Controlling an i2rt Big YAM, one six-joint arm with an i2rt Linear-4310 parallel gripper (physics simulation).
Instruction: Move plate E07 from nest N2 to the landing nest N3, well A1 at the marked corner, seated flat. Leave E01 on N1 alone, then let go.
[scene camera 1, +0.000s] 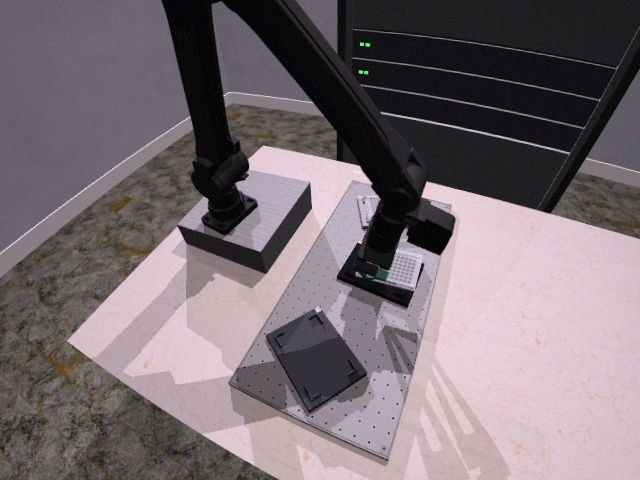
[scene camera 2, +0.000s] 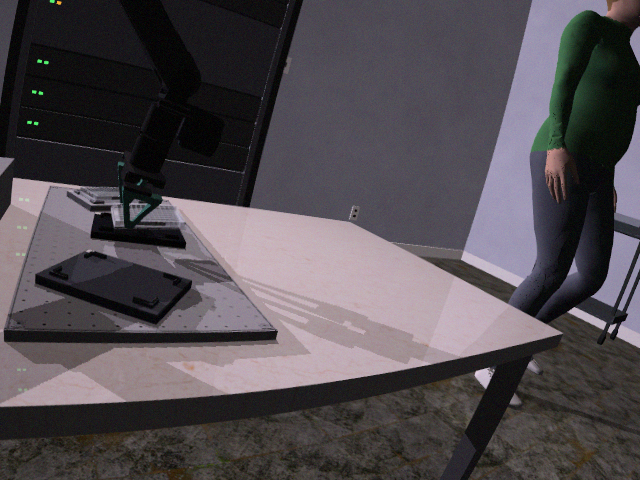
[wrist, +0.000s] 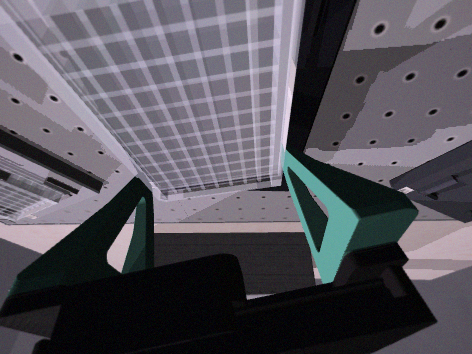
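My gripper (scene camera 1: 374, 270) (scene camera 2: 135, 211) (wrist: 213, 165) is shut on plate E07 (scene camera 1: 406, 269) (scene camera 2: 154, 212) (wrist: 182, 95), a clear well plate held by its long sides. The plate sits low over the black middle nest N3 (scene camera 1: 377, 290) (scene camera 2: 136, 237) (wrist: 308, 76); I cannot tell whether it touches. A strip of the nest shows beside the plate in the wrist view. Nest N2 (scene camera 1: 315, 359) (scene camera 2: 113, 284) (wrist: 438, 182) lies empty at the near end of the breadboard (scene camera 1: 361, 413) (scene camera 2: 227, 314). Plate E01 (scene camera 1: 367, 209) (scene camera 2: 95, 195) (wrist: 22, 194) rests on nest N1 at the far end.
The arm stands on a grey block (scene camera 1: 269, 227) left of the breadboard. A dark server rack (scene camera 1: 490, 103) (scene camera 2: 103, 77) stands behind the table. A person in a green top (scene camera 2: 584, 154) stands right of the table, with a metal cart (scene camera 2: 625, 289) behind.
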